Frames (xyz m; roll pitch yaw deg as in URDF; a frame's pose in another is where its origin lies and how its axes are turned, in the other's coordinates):
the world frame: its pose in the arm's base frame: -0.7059 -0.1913 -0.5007 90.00 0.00 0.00
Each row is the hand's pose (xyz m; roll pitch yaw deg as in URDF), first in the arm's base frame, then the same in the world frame.
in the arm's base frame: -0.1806 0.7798 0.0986 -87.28 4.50 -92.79
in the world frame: 0.5253 0.5993 -0.9711 -55.43 -84.71 -121.74
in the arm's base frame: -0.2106 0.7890 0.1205 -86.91 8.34 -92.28
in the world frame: 0.4953 0.6212 -0.9803 -71.56 -81.36 -105.18
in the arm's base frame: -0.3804 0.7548 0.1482 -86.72 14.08 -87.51
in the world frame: 0.3255 0.6489 -0.9461 -96.85 -75.71 -80.17
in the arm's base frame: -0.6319 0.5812 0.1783 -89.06 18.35 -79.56
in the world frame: 0.0740 0.6790 -0.7725 -119.40 -68.98 -61.35
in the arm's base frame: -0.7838 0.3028 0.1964 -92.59 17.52 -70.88
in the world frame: -0.0779 0.6971 -0.4941 -141.62 -64.29 -43.94
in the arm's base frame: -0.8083 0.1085 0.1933 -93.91 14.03 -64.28
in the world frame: -0.1024 0.6940 -0.2998 -157.19 -60.93 -29.93
